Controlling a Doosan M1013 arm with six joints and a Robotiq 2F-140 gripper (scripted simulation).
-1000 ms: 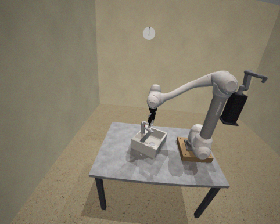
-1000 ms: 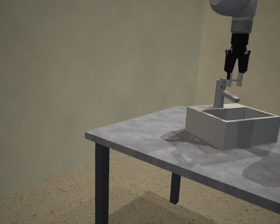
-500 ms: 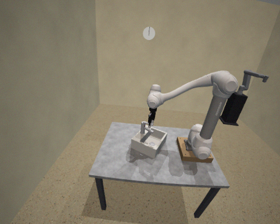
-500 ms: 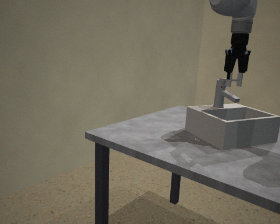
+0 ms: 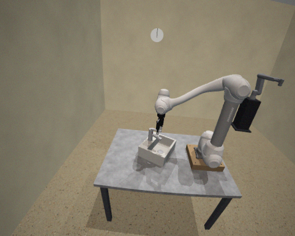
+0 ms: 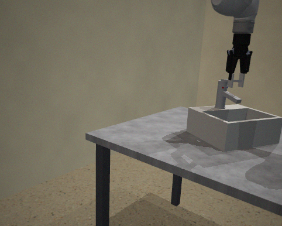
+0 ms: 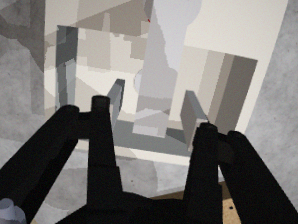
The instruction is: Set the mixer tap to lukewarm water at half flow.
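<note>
The lever lies 30 mm ahead of my hand and 10 mm to the right of it. The rest, counted from my hand: grey mixer tap (60 mm ahead, 50 mm below, 20 mm to the right); then white basin (240 mm below, 30 mm behind, 10 mm to the left).
</note>
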